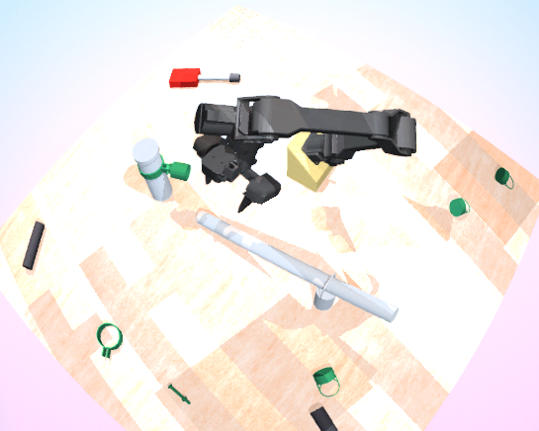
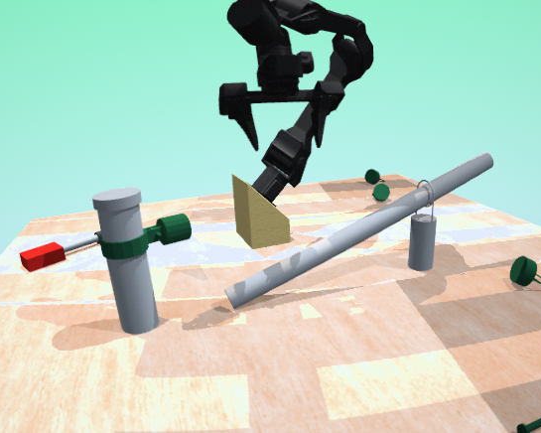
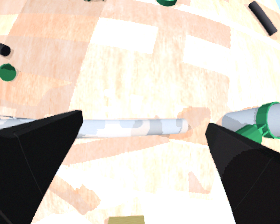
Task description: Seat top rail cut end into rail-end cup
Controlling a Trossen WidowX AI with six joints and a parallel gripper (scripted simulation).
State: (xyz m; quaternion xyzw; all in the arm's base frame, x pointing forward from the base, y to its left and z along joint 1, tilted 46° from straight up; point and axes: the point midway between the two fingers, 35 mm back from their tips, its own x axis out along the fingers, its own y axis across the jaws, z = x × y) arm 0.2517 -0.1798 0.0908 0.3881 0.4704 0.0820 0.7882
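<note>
My gripper tip is 180 mm to the left of the green rail-end cup, 110 mm above it and 50 mm past it. Also, from my gripper tip: green bolt: 400 mm ahead, 230 mm below, 80 mm to the left; then red-handled tool: 420 mm behind, 360 mm to the right, 220 mm below; then short post: 260 mm to the left, 130 mm below, 20 mm ahead.
</note>
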